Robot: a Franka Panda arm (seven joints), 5 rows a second.
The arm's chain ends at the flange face. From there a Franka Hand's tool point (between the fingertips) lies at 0.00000 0.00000 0.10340 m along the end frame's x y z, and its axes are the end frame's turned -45 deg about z.
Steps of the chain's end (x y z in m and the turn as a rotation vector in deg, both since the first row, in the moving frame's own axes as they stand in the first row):
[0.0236, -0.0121, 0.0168, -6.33, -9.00, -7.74]
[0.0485, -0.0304, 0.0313, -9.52, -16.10, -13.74]
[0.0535, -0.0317, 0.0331, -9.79, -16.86, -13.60]
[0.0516, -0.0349, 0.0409, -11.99, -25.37, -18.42]
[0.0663, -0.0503, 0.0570, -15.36, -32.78, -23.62]
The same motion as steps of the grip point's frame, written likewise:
[0.0056, 0.0061, 0.0149, 1.89, -10.84, -7.74]
[0.0230, 0.0085, 0.0259, 4.65, -18.12, -13.74]
[0.0261, 0.0106, 0.0272, 5.00, -18.84, -13.60]
[0.0135, 0.0031, 0.0289, 9.46, -26.42, -18.42]
[0.0223, 0.0032, 0.0373, 12.32, -34.04, -23.62]

